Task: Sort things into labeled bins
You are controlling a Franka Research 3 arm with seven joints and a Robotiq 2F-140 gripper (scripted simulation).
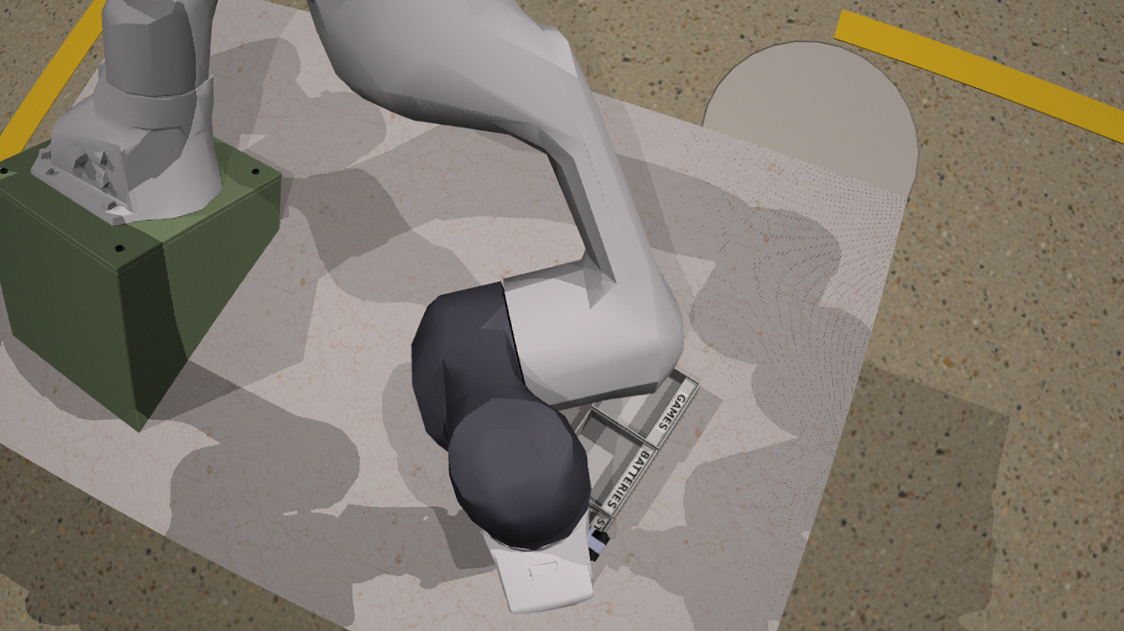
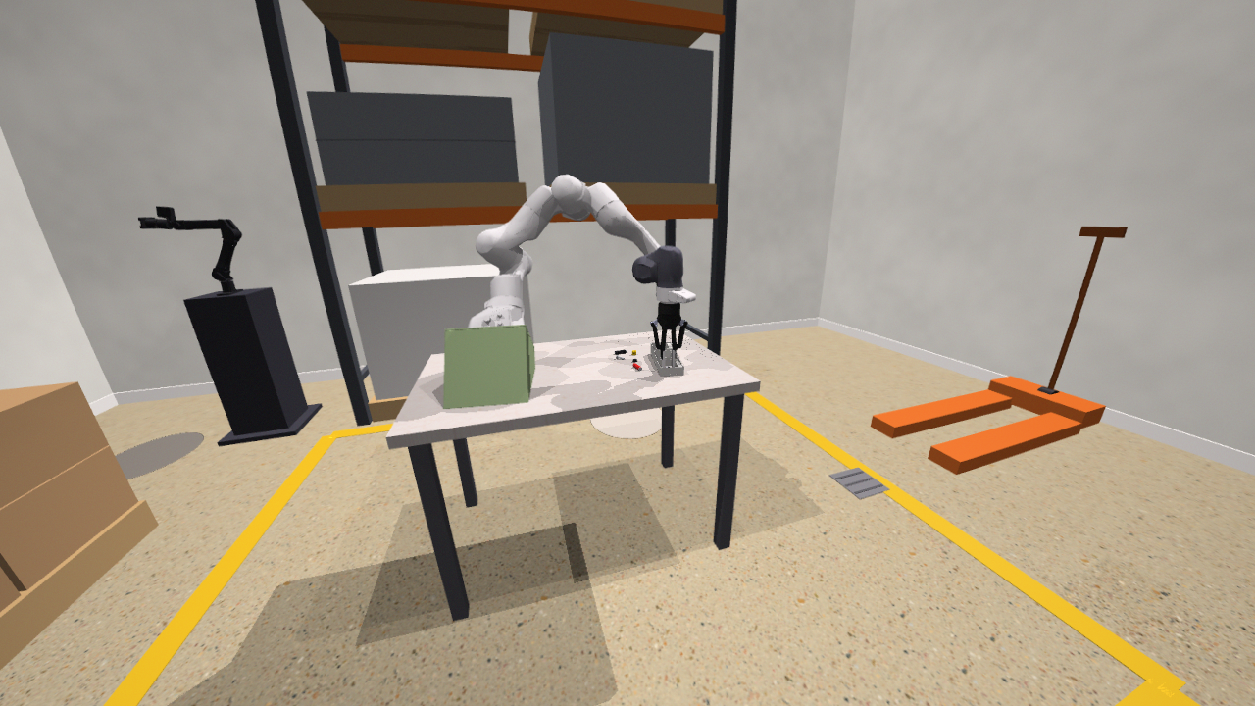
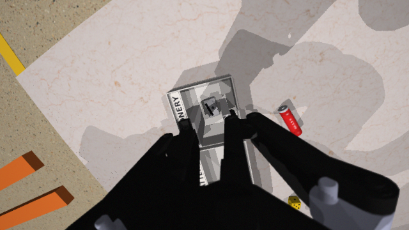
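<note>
Right now the black battery is 260 mm to the left of my hand, 100 mm behind it and 40 mm below it. Also, from my hand: black nut 150 mm to the left, 70 mm behind, 50 mm below; then red battery 90 mm behind, 70 mm to the left, 40 mm below; then yellow die 230 mm to the left, 50 mm behind, 40 mm below.
</note>
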